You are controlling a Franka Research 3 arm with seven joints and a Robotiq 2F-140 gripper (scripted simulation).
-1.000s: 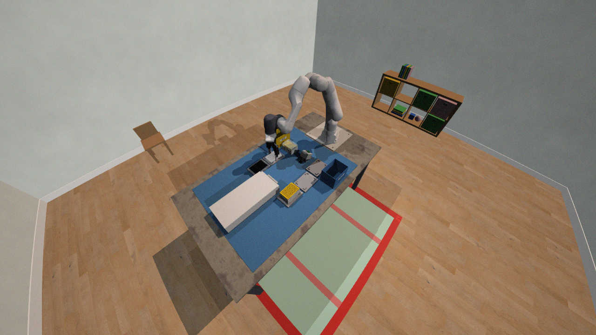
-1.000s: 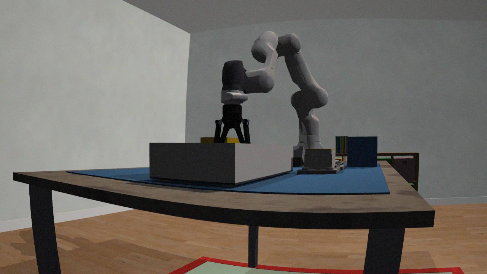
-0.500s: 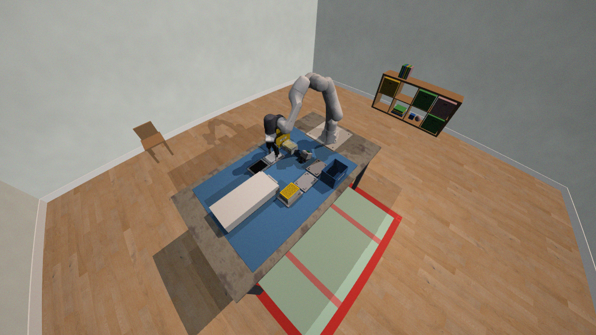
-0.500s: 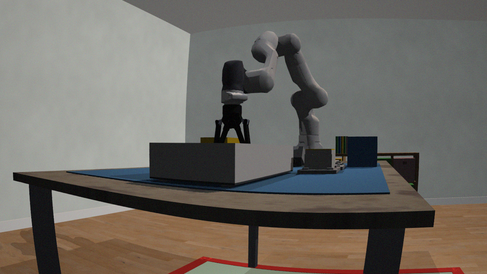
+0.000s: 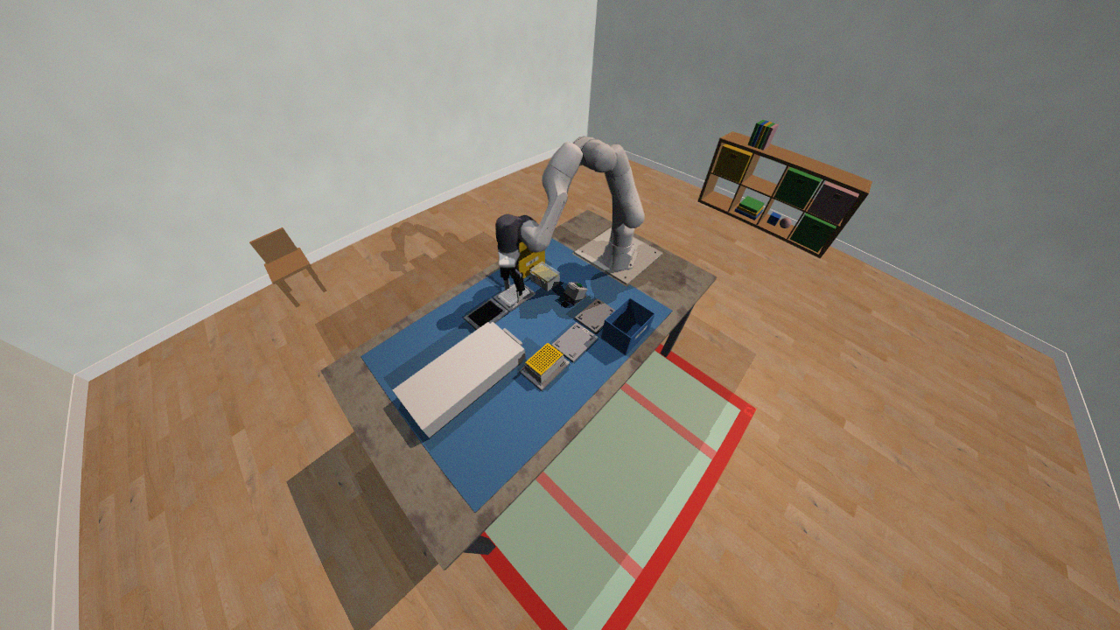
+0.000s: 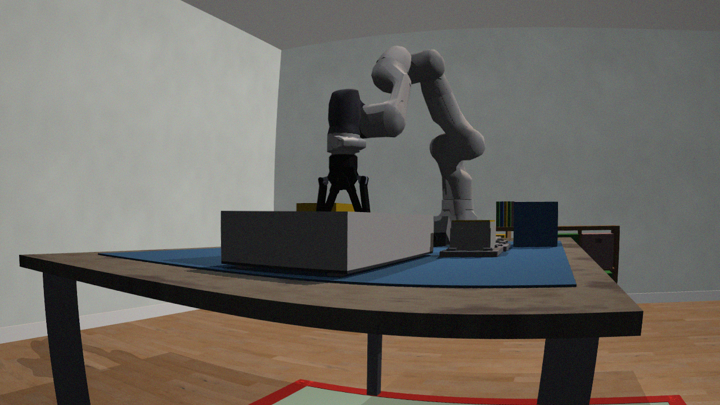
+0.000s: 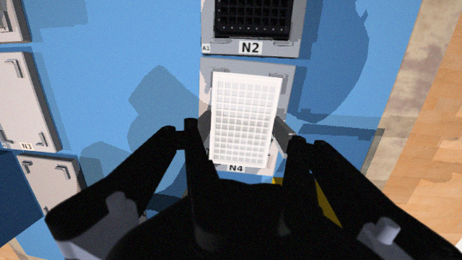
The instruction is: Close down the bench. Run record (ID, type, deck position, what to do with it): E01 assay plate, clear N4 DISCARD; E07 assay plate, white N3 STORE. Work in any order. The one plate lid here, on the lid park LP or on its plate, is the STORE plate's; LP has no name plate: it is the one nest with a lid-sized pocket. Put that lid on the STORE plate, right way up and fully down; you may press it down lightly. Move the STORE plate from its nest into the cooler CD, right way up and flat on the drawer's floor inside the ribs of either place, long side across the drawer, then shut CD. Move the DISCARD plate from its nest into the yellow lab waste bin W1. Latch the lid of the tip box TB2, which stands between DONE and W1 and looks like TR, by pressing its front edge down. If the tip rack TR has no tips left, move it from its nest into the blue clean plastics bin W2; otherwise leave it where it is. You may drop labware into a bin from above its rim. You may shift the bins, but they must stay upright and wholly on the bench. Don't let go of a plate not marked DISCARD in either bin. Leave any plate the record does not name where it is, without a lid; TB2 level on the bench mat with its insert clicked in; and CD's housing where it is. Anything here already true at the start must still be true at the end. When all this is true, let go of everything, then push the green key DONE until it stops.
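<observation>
Now: the nest N4 3 cm below my hand. Round my hand: black plate: 17 cm ahead, 3 cm to the right, 2 cm below; then clear plate: 2 cm below; then yellow insert: 17 cm behind, 6 cm to the left, 1 cm above.
</observation>
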